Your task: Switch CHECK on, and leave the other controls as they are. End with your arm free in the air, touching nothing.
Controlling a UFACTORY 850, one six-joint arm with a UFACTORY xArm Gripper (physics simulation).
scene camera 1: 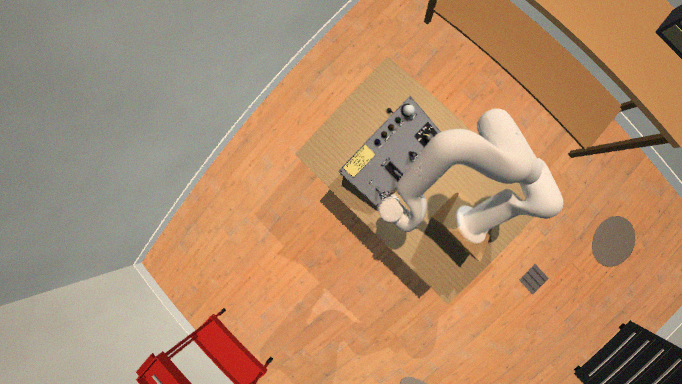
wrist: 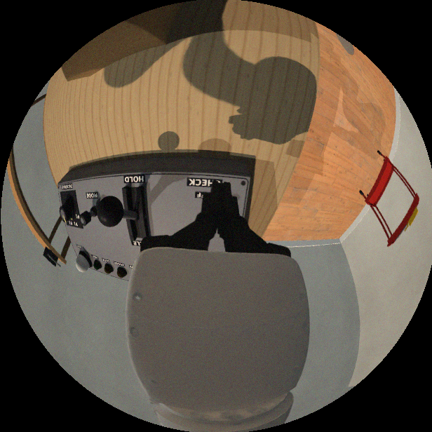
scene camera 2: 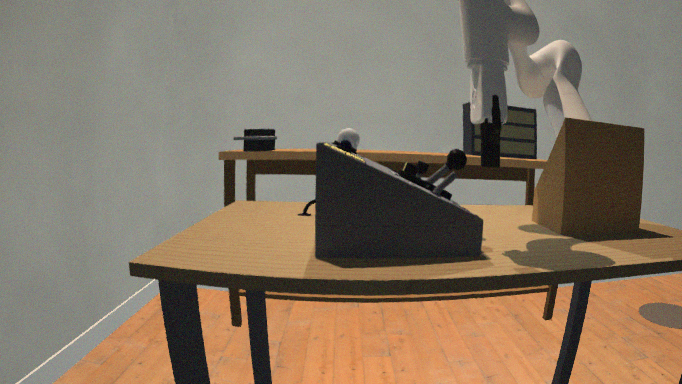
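Note:
The grey control box [scene camera 1: 400, 147] [scene camera 2: 390, 215] [wrist: 170, 200] stands on the table with a sloping panel. The CHECK label [wrist: 200, 182] is upside down and partly covered in the wrist view, with an OFF label partly showing beside it. The CHECK toggle is hidden behind the fingers there; in scene camera 2 its grey lever [scene camera 2: 443, 185] slants up to the right, toward the panel's low edge. My gripper [scene camera 2: 490, 164] [wrist: 218, 192] is shut and empty. Its tips point down, a little right of the lever in scene camera 2. Contact does not show.
The black ball lever [scene camera 2: 456, 159] [wrist: 109, 210] stands beside CHECK in the HOLD/CYCLE slot. The MODE knob [wrist: 86, 217], a row of buttons and a white dome [scene camera 1: 408, 110] [scene camera 2: 348, 136] are farther along. A brown block [scene camera 2: 600, 175] stands near the arm's base.

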